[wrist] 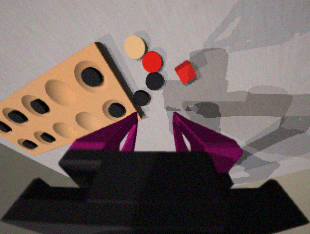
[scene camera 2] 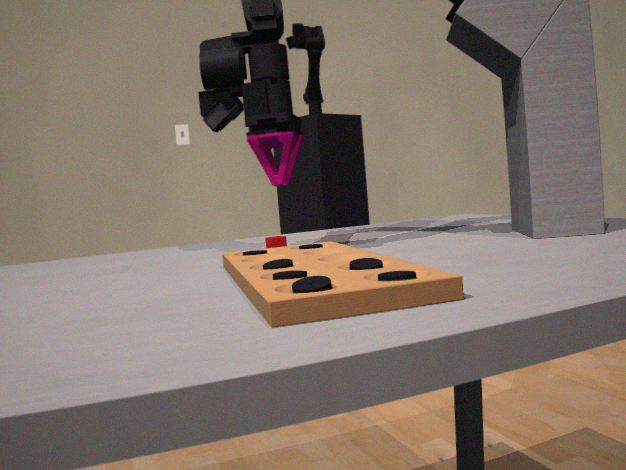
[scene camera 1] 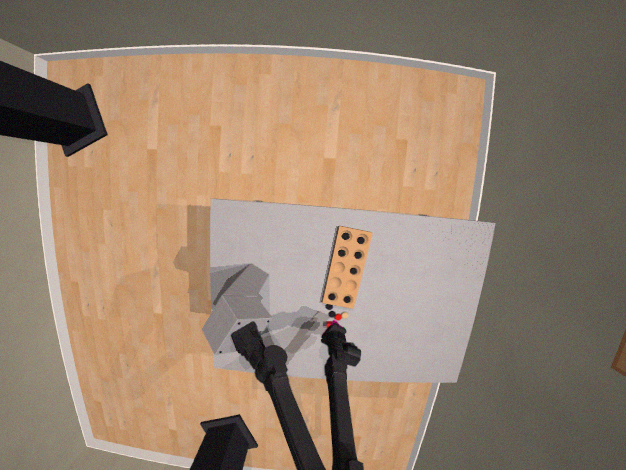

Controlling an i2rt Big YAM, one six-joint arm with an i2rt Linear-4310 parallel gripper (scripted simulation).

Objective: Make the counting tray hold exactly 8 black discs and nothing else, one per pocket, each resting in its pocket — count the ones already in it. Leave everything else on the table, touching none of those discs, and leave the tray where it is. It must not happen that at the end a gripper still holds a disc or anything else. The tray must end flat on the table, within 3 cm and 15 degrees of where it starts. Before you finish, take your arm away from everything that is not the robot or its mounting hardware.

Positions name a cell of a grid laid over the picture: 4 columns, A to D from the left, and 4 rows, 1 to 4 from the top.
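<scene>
On scene camera 2 I can see my gripper (scene camera 2: B2), and there's a wooden counting tray (scene camera 2: C3) too. Scene camera 1 has the tray (scene camera 1: C3) as well, and in the wrist view you'd find my gripper (wrist: C2).
</scene>
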